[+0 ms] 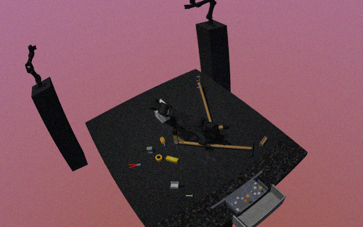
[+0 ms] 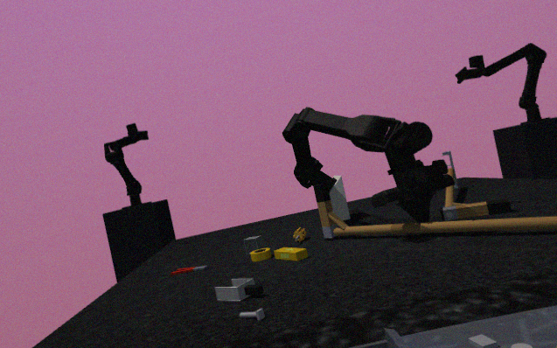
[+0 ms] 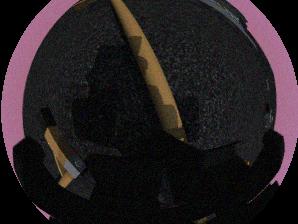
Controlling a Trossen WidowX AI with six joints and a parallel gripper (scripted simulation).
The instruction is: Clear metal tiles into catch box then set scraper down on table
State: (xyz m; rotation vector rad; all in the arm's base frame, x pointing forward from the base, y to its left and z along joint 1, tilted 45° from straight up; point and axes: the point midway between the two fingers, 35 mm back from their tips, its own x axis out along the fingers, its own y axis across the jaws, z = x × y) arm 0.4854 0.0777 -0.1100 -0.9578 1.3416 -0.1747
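My gripper tip is 30 mm short of the long scraper, 10 mm to the right of it and 50 mm below it. The rest, counted from my gripper tip: yellow tape ring (110 mm behind, 380 mm to the right); then yellow block (40 mm behind, 310 mm to the right); then yellow-handled screwdriver (230 mm behind, 270 mm to the right).
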